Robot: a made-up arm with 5 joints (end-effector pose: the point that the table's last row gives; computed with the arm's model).
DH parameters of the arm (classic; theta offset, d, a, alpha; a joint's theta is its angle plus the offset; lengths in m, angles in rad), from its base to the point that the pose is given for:
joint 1: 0 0.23 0.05 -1.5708
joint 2: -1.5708 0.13 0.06 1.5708
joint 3: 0 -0.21 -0.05 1.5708
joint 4: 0 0.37 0.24 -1.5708
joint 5: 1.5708 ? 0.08 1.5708
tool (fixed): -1.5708 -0.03 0 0
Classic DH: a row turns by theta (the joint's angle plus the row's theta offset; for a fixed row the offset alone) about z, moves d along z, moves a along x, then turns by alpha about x.
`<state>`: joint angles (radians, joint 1 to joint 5).
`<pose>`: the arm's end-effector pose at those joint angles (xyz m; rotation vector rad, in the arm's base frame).
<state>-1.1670 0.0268 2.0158 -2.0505 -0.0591</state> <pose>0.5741 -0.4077 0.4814 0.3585 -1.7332 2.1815</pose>
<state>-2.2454 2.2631 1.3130 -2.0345 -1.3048</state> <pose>0.1345 -0.0470 -0.5016 -0.5054 -2.4330 0.4569</pose>
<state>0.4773 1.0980 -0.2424 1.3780 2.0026</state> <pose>-0.1488 -0.3149 0.0920 -1.8365 -0.3952 -0.0933</pose>
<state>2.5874 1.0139 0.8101 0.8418 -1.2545</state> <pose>-0.0361 0.1917 0.5461 -0.4439 1.2291 2.7692</pose>
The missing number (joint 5, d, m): 0.31
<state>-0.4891 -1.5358 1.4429 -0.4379 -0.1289</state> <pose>-0.1158 0.4834 0.2661 -0.9986 -0.8065 -1.6079</pose>
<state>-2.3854 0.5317 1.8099 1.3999 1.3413</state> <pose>-0.2947 -0.1412 0.6658 -2.0954 1.0872 -0.0568</pose>
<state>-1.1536 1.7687 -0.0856 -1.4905 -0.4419</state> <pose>-0.0520 -0.3211 -0.2546 -1.5666 -2.2602 0.4293</pose>
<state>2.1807 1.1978 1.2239 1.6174 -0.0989</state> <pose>0.1195 0.3798 0.2984 -0.2932 0.3278 -2.8311</pose>
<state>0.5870 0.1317 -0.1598 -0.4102 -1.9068</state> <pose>0.2898 -0.1586 0.5883 1.7800 0.9454 -0.1429</pose>
